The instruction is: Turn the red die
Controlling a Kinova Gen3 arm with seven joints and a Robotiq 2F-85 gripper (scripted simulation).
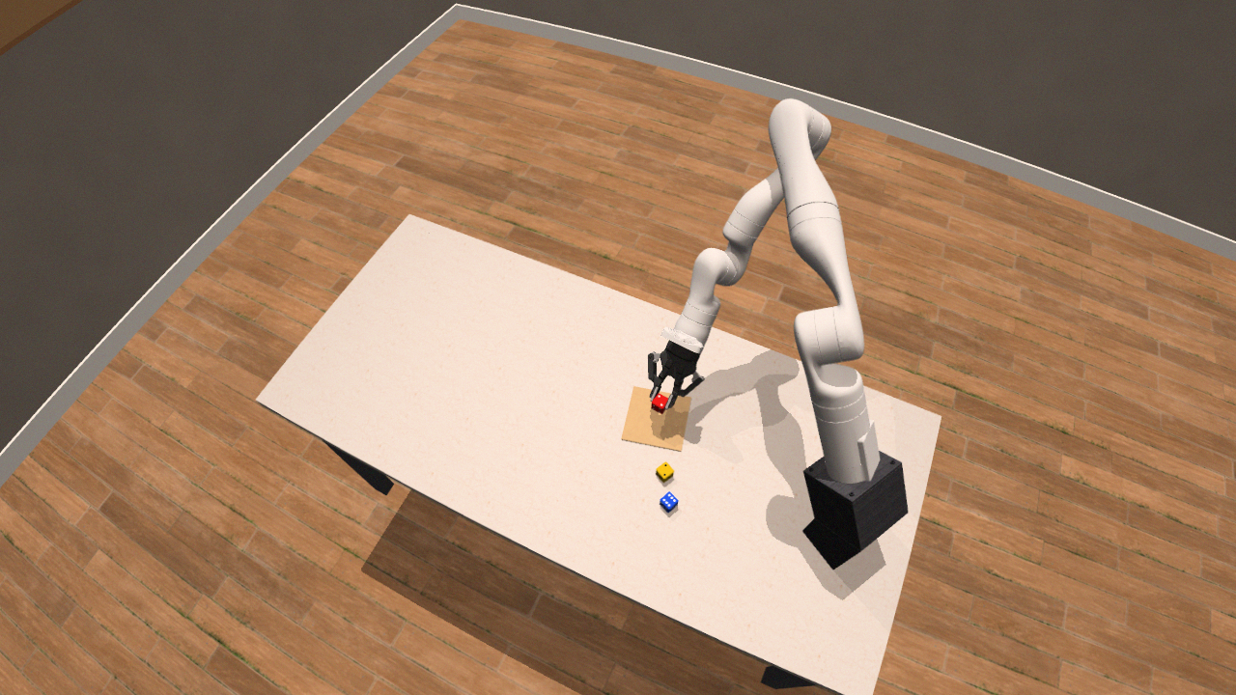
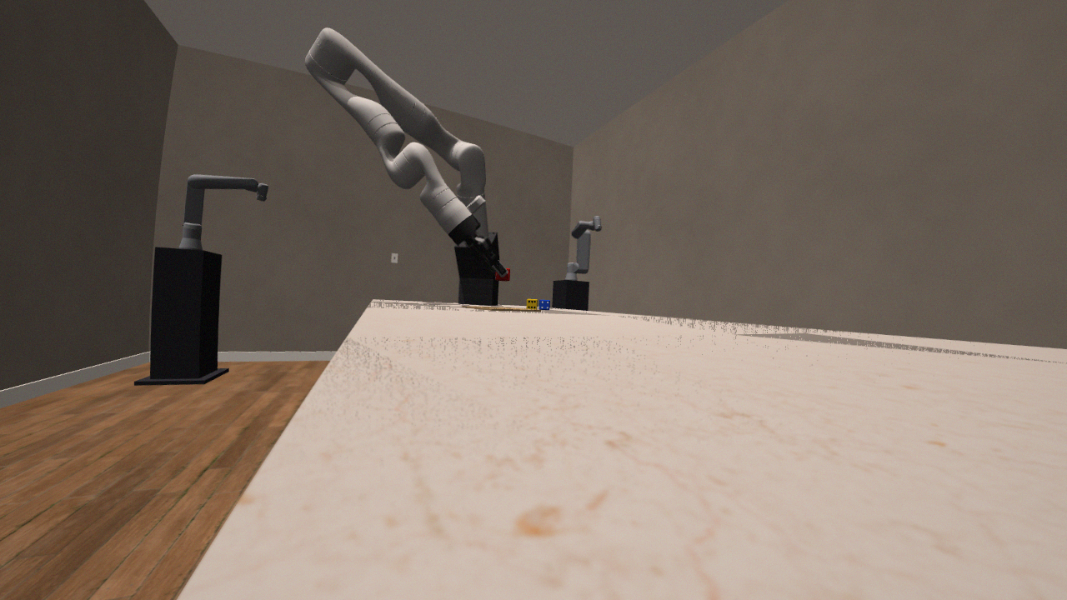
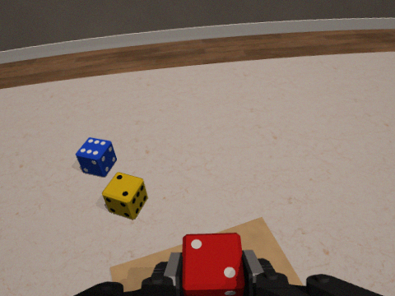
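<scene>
The tan mat is 90 mm below my hand, 10 mm to the left of it and 10 mm ahead of it. Also, from my hand: blue die 190 mm to the left, 100 mm behind, 80 mm below; then yellow die 130 mm to the left, 80 mm below, 70 mm behind; then red die 10 mm to the left, 10 mm below.
</scene>
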